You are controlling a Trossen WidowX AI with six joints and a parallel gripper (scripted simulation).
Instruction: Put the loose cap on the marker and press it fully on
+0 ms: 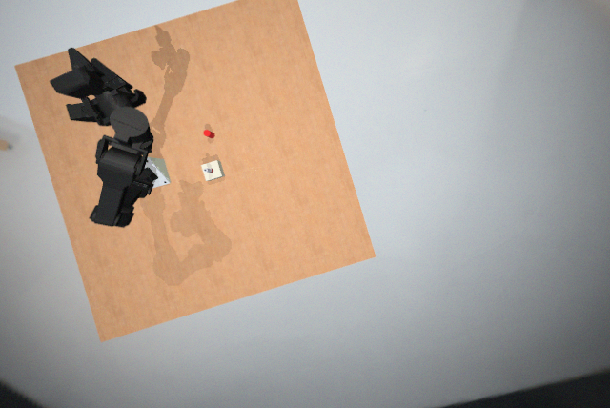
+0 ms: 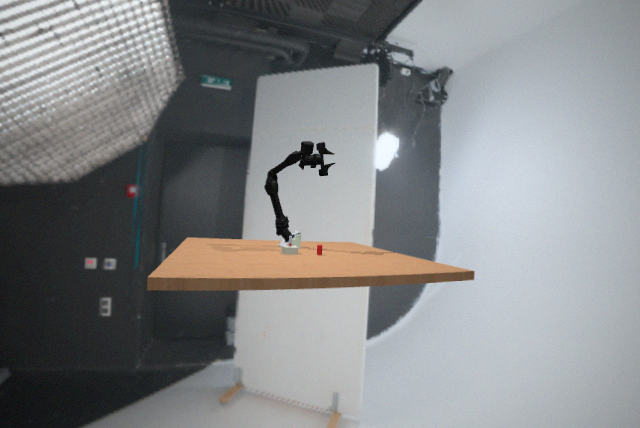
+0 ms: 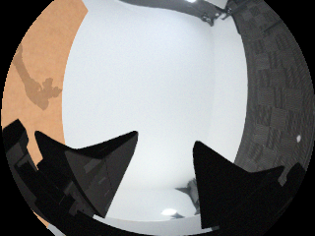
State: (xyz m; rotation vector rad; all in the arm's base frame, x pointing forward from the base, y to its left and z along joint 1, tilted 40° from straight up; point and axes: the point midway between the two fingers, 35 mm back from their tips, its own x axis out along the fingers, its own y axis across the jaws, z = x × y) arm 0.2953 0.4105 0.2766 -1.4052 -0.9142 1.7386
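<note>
Now: gripper tip 520 mm above the red cap, 70 mm to the left of it and 20 mm short of it. Also, from my gripper tip: holder block 530 mm below, 230 mm to the right, 20 mm behind.
</note>
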